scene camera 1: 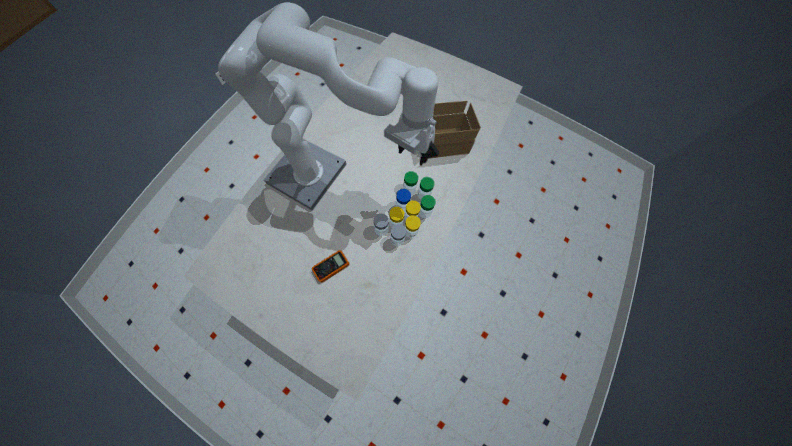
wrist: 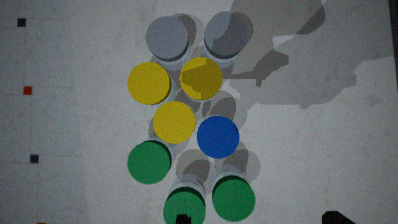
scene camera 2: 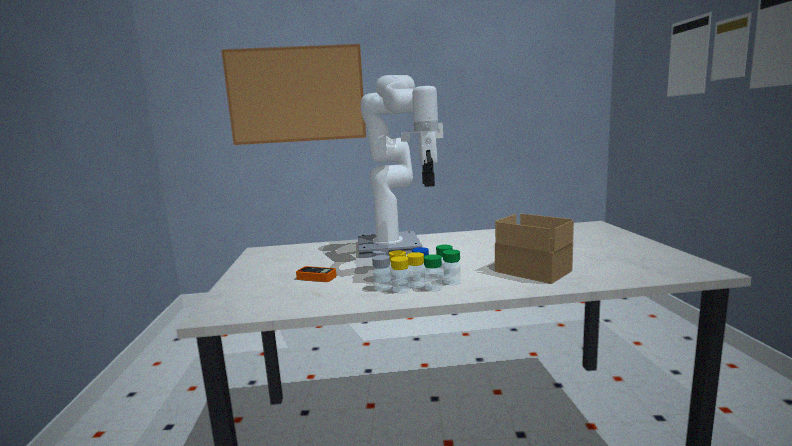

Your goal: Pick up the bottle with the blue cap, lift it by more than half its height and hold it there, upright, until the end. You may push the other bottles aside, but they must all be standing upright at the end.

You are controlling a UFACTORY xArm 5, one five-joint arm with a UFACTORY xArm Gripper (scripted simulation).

brown cardboard box: scene camera 1; scene camera 2; not seen in the wrist view (out of frame)
same spot on brown cardboard box: (scene camera 2: 522, 250) = (scene camera 1: 452, 144)
